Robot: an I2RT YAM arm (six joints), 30 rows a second.
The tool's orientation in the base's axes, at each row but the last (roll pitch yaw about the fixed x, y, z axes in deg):
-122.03, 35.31, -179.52
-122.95, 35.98, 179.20
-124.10, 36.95, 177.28
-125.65, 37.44, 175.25
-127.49, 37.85, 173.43
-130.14, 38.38, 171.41
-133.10, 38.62, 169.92
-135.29, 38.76, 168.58
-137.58, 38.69, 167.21
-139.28, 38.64, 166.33
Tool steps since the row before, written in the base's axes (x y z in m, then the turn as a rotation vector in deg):
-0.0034, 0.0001, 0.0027, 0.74, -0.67, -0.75
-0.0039, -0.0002, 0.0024, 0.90, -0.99, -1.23
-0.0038, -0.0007, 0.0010, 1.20, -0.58, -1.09
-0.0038, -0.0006, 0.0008, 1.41, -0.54, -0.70
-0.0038, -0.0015, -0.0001, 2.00, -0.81, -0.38
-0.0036, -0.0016, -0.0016, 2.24, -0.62, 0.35
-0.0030, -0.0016, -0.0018, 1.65, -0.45, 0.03
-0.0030, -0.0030, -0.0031, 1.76, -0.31, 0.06
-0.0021, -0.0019, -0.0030, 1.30, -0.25, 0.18
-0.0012, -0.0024, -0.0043, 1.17, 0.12, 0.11
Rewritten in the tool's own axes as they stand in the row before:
0.0012, -0.0035, -0.0023, -0.17, 0.52, 1.12
0.0017, -0.0037, -0.0021, -0.02, 0.75, 1.65
0.0024, -0.0030, -0.0010, -0.32, 1.04, 1.33
0.0025, -0.0029, -0.0010, -0.73, 0.92, 1.18
0.0029, -0.0029, 0.0002, -1.41, 0.90, 1.42
0.0036, -0.0020, 0.0011, -2.03, 0.71, 0.96
0.0032, -0.0016, 0.0014, -1.35, 0.65, 0.82
0.0038, -0.0018, 0.0032, -1.43, 0.79, 0.73
0.0031, -0.0008, 0.0025, -1.15, 0.50, 0.48
0.0032, 0.0000, 0.0040, -0.93, 0.69, 0.20

